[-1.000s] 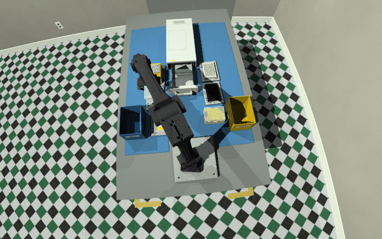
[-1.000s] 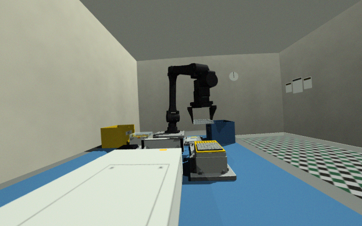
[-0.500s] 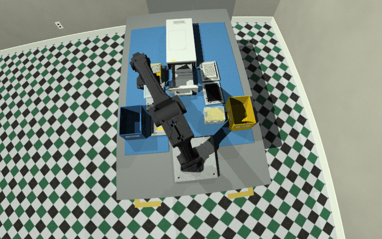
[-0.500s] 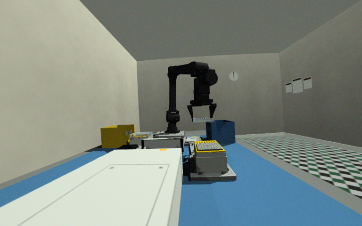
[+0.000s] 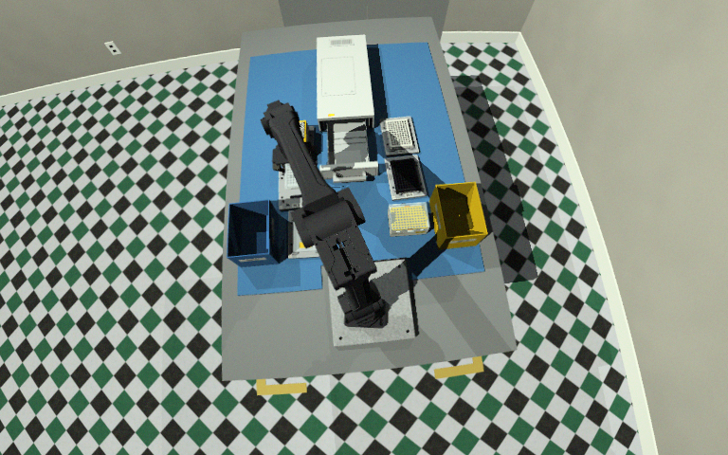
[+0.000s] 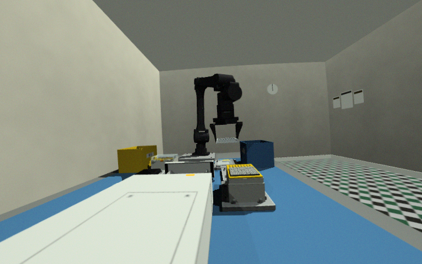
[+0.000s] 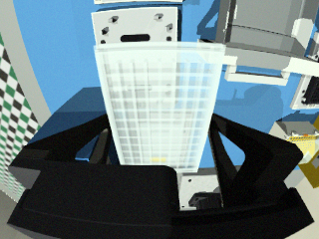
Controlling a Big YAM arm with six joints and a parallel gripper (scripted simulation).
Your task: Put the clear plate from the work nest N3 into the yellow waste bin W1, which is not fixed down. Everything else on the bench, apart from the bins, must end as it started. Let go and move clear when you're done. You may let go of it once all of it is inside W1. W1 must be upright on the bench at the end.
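Now: the yellow waste bin W1 10 cm behind my hand, 50 cm to the right of it and 11 cm below it. Also, from my hand: yellow tip box 17 cm ahead, 5 cm to the left, 9 cm below; then clear plate right at my hand; then grey nest 1 cm ahead, 4 cm to the left, 14 cm below.
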